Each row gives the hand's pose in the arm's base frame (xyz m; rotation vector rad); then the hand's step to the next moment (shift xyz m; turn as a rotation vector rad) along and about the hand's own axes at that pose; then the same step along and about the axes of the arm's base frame.
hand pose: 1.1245 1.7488 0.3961 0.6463 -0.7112 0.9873
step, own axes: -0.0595 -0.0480 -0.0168 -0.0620 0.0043 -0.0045
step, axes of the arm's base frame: 0.0251 -0.0370 -0.0643 -0.0257 -0.0263 -0.0503
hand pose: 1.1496 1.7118 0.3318 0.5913 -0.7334 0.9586
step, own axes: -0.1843 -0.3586 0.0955 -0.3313 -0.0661 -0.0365
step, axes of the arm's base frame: 0.2193 -0.3269 -0.1292 -0.0554 -0.1720 -0.2877
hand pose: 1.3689 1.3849 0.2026 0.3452 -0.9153 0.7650
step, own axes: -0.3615 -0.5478 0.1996 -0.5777 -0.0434 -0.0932
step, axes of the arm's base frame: 0.1436 -0.6529 -0.1540 -0.1313 -0.2335 -0.5221
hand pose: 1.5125 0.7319 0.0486 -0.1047 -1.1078 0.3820
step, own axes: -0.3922 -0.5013 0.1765 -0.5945 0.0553 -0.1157
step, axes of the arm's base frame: -0.1848 -0.6229 -0.1191 -0.1424 -0.1452 -0.5732
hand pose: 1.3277 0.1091 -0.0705 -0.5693 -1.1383 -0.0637
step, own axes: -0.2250 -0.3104 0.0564 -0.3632 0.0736 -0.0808
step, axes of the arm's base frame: -0.2473 -0.2929 -0.0564 -0.0654 -0.0592 -0.3689
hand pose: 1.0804 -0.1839 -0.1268 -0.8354 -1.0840 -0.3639
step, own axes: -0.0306 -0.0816 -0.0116 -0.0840 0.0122 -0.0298
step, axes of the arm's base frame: -0.0583 -0.0656 0.0045 -0.0112 -0.0252 -0.0856
